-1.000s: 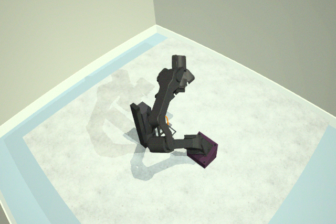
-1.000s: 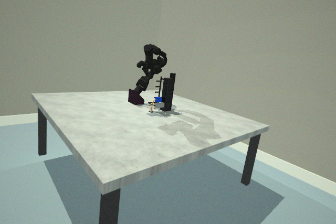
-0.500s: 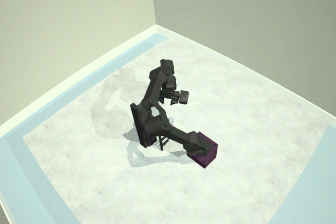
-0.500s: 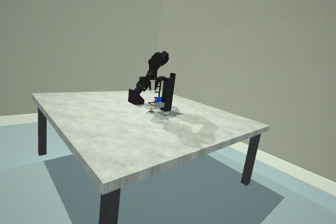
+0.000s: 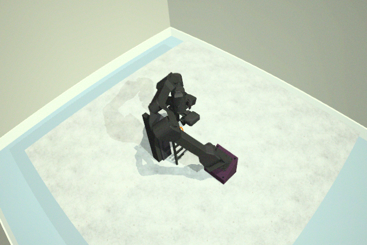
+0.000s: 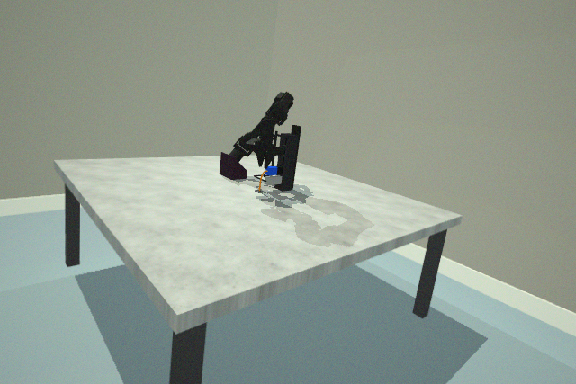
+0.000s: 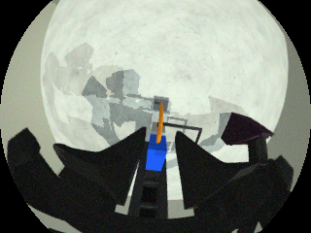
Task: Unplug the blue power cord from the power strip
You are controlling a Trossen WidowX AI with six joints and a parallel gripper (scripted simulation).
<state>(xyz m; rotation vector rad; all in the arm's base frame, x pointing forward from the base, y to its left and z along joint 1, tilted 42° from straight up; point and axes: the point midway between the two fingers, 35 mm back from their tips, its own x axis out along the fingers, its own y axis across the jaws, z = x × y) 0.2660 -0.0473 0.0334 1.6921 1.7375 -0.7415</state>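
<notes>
Now: gripper tip 7 cm to the right of the blue plug and 1 cm above it.
</notes>
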